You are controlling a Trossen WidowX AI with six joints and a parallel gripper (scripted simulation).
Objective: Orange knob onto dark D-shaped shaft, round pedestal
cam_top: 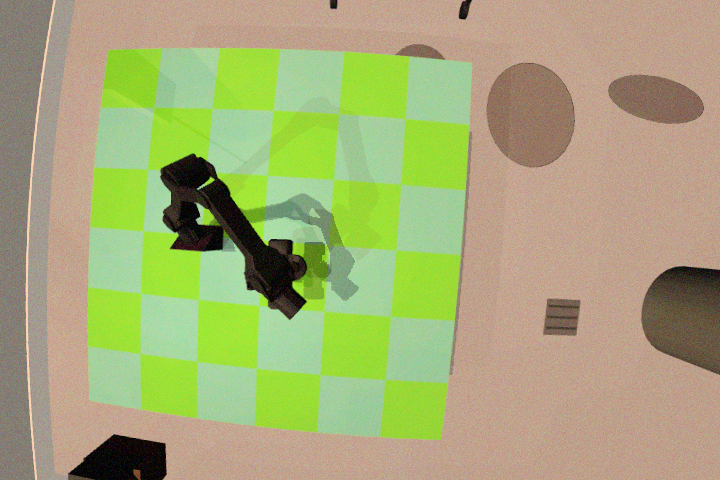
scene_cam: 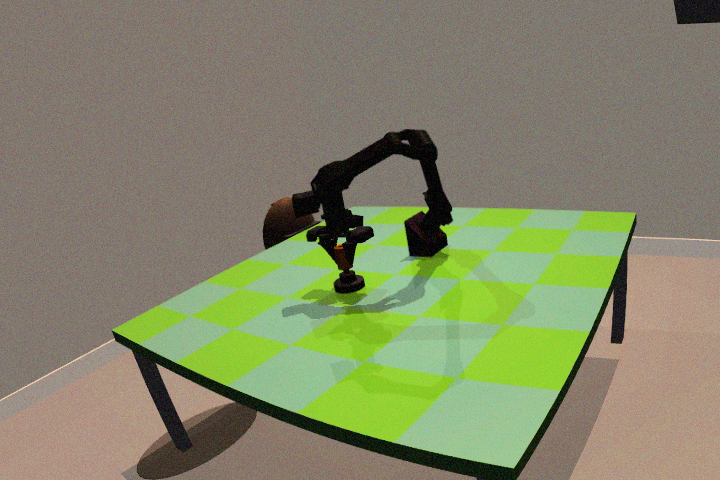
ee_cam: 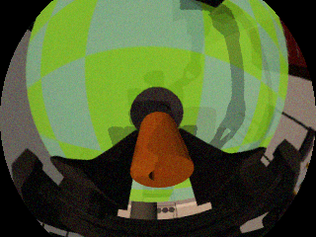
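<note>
Now: the orange knob 2 cm above my gripper tip. Also, from my gripper tip: dark round pedestal 4 cm below.
</note>
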